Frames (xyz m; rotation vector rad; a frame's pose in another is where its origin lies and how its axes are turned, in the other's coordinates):
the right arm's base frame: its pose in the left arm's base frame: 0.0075 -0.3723 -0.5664 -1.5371 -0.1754 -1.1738
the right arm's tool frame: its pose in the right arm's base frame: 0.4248 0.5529 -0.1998 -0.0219 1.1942 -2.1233
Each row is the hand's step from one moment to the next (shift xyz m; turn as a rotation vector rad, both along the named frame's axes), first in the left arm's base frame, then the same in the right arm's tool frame.
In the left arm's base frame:
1: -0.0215 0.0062 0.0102 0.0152 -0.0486 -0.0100
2: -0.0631 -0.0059 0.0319 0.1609 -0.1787 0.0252
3: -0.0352 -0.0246 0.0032 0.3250 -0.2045 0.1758
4: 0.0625 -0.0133 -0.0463 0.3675 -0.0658 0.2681
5: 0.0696 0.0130 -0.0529 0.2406 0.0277 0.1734
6: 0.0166 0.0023 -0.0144 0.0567 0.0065 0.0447
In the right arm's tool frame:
1: 0.0195 0.0089 0.0120 -0.0269 0.0257 -0.0362
2: 0.0495 0.0454 0.0229 -0.2096 0.0874 -0.0829
3: 0.0242 0.0337 -0.0115 -0.4027 0.1246 0.0248
4: -0.0517 -0.0383 -0.0457 -0.4196 0.0526 0.1800
5: -0.0486 -0.0644 -0.0360 -0.2524 -0.0202 0.1569
6: -0.0115 -0.0157 -0.0105 -0.0603 -0.0027 0.0401

